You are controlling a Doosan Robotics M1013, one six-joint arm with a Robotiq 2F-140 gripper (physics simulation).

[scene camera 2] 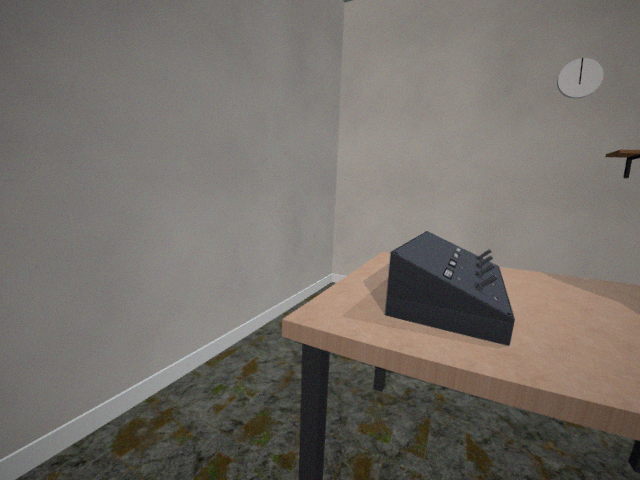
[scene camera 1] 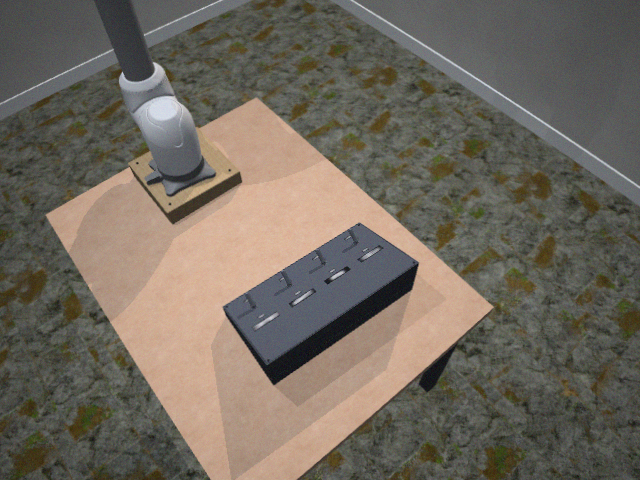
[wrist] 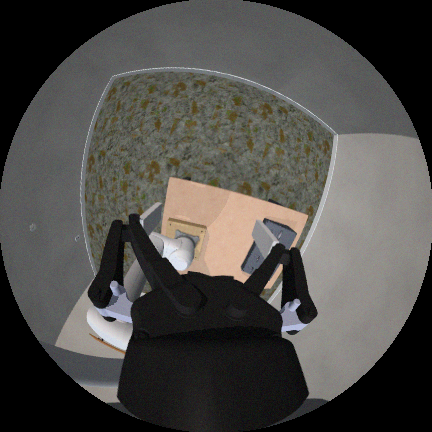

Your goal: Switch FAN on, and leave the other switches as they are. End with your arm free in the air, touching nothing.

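Pixels of known places: gripper, fingertip midpoint: (wrist: pixel 208 219); arm's base, origin of the base link: (scene camera 1: pixel 182 169) (wrist: pixel 184 242).
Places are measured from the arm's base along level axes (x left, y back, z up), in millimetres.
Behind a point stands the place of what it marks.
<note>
The dark switch panel (scene camera 1: pixel 320 316) {y -762, x 79, z 83 mm} (scene camera 2: pixel 439 291) {y -666, x 387, z 23 mm} (wrist: pixel 286 232) {y -702, x 358, z 65 mm} stands on the table, with a sloped top. A row of several toggle levers rises from its lower part; the two end levers in scene camera 1 are the near-left lever (scene camera 1: pixel 250 300) {y -599, x -48, z 46 mm} and the far-right lever (scene camera 1: pixel 353 236) {y -582, x 311, z 46 mm}. All levers seem to lean alike. A small pale window sits above each lever; their lettering is too small to read, so I cannot tell which lever is FAN. My gripper (wrist: pixel 208 219) {y 3, x 493, z 728 mm} is open and empty, high above the table, touching nothing; it does not show in either scene view.
The table (scene camera 1: pixel 217 268) {y -384, x -68, z -64 mm} (scene camera 2: pixel 568 320) {y -381, x 140, z -64 mm} (wrist: pixel 225 245) {y -326, x 49, z -64 mm} carries the arm's wooden base block (scene camera 1: pixel 227 167) {y -75, x 136, z -5 mm} (wrist: pixel 200 228) {y -79, x 152, z -6 mm} at the end away from the panel. Walls surround the table. A wall shelf (scene camera 2: pixel 622 153) and a round clock (scene camera 2: pixel 580 77) show in scene camera 2.
</note>
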